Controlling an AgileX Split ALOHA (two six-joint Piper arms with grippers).
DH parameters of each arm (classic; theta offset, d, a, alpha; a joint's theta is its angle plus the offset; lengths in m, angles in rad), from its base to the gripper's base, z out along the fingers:
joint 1: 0 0.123 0 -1.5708
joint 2: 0.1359 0 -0.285 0
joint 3: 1.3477 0 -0.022 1.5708
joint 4: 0 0.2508 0 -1.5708
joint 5: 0 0 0.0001 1.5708
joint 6: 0 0.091 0 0
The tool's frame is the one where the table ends.
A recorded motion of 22 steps. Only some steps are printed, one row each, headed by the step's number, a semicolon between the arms.
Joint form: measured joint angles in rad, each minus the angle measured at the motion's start. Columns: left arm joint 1, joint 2, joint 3, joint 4, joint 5, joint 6; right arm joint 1, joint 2, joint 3, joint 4, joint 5, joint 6.
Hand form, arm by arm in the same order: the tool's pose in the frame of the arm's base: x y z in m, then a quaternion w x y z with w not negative. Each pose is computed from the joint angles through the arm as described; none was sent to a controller.
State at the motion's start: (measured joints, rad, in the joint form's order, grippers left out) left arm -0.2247 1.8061 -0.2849 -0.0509 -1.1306 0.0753; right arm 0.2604 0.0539 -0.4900 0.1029 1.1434 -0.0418
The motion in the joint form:
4: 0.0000 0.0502 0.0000 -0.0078 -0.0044 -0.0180; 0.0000 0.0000 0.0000 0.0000 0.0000 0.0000
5: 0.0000 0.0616 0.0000 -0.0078 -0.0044 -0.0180; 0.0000 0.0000 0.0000 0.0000 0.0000 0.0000
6: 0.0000 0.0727 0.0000 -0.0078 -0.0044 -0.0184; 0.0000 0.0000 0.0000 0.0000 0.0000 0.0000
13: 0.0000 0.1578 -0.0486 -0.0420 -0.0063 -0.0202; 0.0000 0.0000 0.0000 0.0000 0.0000 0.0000
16: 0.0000 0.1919 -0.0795 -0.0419 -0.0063 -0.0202; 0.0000 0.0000 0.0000 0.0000 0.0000 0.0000
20: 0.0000 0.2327 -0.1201 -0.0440 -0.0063 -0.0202; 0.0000 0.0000 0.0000 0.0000 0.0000 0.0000
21: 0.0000 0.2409 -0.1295 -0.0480 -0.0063 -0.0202; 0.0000 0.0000 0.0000 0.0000 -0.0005 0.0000
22: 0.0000 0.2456 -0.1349 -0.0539 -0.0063 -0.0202; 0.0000 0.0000 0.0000 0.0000 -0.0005 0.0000
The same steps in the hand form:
4: 0.2404 -0.0500 0.1039 0.57249 0.08992 0.81428 -0.03329; -0.0021 0.0083 0.2686 0.44871 -0.13610 0.87747 0.10091
5: 0.2402 -0.0499 0.1011 0.56785 0.09046 0.81749 -0.03276; -0.0021 0.0083 0.2686 0.44871 -0.13610 0.87747 0.10091
6: 0.2399 -0.0499 0.0983 0.56330 0.09082 0.82061 -0.03235; -0.0021 0.0083 0.2686 0.44871 -0.13610 0.87747 0.10091
13: 0.2512 -0.0496 0.0829 0.54941 0.07726 0.83168 -0.02216; -0.0021 0.0083 0.2686 0.44871 -0.13610 0.87747 0.10091
16: 0.2584 -0.0512 0.0775 0.54808 0.07746 0.83254 -0.02201; -0.0021 0.0083 0.2686 0.44871 -0.13610 0.87747 0.10091
20: 0.2678 -0.0532 0.0710 0.54802 0.07658 0.83268 -0.02145; -0.0021 0.0083 0.2686 0.44871 -0.13610 0.87747 0.10091
21: 0.2701 -0.0534 0.0698 0.54855 0.07483 0.83251 -0.02046; -0.0020 0.0083 0.2686 0.44893 -0.13607 0.87736 0.10094
22: 0.2714 -0.0532 0.0691 0.54889 0.07230 0.83255 -0.01894; -0.0020 0.0083 0.2686 0.44893 -0.13607 0.87736 0.10094

